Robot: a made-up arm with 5 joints.
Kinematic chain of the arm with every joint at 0, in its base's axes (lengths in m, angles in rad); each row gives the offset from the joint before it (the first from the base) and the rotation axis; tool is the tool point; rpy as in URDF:
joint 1: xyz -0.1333 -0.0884 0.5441 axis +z
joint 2: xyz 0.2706 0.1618 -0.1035 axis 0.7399 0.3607 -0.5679
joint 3: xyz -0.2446 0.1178 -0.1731 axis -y
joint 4: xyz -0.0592 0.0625 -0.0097 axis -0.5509 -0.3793 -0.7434
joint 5: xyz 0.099 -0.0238 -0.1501 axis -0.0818 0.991 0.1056
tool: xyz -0.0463 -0.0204 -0.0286 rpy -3.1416 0 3.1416
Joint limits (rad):
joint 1: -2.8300..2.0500
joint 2: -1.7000..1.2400
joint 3: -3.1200..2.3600
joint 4: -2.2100..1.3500
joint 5: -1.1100..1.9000
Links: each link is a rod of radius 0.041 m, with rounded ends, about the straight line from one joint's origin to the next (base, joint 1, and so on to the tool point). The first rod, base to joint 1, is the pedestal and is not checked.
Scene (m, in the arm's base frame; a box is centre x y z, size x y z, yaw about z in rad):
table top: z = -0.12
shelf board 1: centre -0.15 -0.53 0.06 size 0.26 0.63 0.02 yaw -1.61
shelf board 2: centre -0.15 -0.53 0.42 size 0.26 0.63 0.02 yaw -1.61
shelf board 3: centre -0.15 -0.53 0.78 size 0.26 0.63 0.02 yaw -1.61
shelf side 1: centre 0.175 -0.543 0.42 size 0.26 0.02 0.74 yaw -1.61
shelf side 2: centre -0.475 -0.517 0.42 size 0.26 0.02 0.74 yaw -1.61
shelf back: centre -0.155 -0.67 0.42 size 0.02 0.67 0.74 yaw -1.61
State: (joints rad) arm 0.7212 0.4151 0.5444 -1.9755 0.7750
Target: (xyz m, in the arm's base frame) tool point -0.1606 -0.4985 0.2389
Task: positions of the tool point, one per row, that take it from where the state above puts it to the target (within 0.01 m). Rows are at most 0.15 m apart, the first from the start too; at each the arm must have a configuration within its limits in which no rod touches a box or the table.
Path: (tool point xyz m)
1: -0.4566 0.3001 0.1884
2: -0.3775 0.2539 0.1309
3: -0.3017 0.1832 0.0871
4: -0.2375 0.0913 0.0647
5: -0.1910 -0.0127 0.0696
6: -0.1644 -0.1157 0.1037
7: -0.1540 -0.2045 0.1632
8: -0.1516 -0.2699 0.2389
9: -0.1580 -0.3291 0.2290
10: -0.1607 -0.3885 0.2257
11: -0.1611 -0.4456 0.2292
12: -0.1606 -0.4985 0.2389

